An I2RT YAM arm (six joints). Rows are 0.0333 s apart.
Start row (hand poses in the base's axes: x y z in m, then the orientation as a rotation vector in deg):
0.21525 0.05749 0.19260 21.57 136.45 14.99
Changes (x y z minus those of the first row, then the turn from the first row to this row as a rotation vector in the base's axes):
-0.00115 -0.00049 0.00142 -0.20 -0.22 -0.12
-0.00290 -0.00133 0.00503 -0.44 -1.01 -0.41
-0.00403 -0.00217 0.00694 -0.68 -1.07 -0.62
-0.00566 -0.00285 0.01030 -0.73 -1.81 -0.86
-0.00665 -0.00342 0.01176 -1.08 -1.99 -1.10
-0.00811 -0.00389 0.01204 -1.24 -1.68 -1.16
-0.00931 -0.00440 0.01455 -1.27 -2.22 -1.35
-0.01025 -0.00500 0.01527 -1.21 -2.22 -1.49
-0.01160 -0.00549 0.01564 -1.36 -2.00 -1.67
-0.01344 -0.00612 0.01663 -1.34 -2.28 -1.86
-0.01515 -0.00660 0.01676 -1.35 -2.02 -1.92
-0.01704 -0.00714 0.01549 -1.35 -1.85 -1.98
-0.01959 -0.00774 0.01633 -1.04 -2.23 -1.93
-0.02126 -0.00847 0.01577 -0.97 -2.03 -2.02
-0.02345 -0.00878 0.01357 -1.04 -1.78 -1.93
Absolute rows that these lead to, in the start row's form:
0.21410 0.05700 0.19402 21.57 136.21 14.72
0.21235 0.05616 0.19763 21.63 135.38 14.41
0.21122 0.05532 0.19954 21.75 135.28 14.03
0.20959 0.05464 0.20290 21.85 134.50 13.96
0.20860 0.05407 0.20436 21.93 134.27 13.46
0.20714 0.05360 0.20464 21.99 134.57 13.20
0.20594 0.05309 0.20715 22.09 133.99 13.15
0.20500 0.05249 0.20787 22.28 133.95 13.16
0.20365 0.05200 0.20824 22.47 134.13 12.87
0.20181 0.05137 0.20923 22.64 133.81 12.84
0.20010 0.05089 0.20936 22.76 134.05 12.77
0.19821 0.05035 0.20809 22.87 134.20 12.72
0.19566 0.04975 0.20893 22.87 133.83 13.16
0.19399 0.04902 0.20837 23.05 133.99 13.17
0.19180 0.04871 0.20617 22.97 134.27 13.10

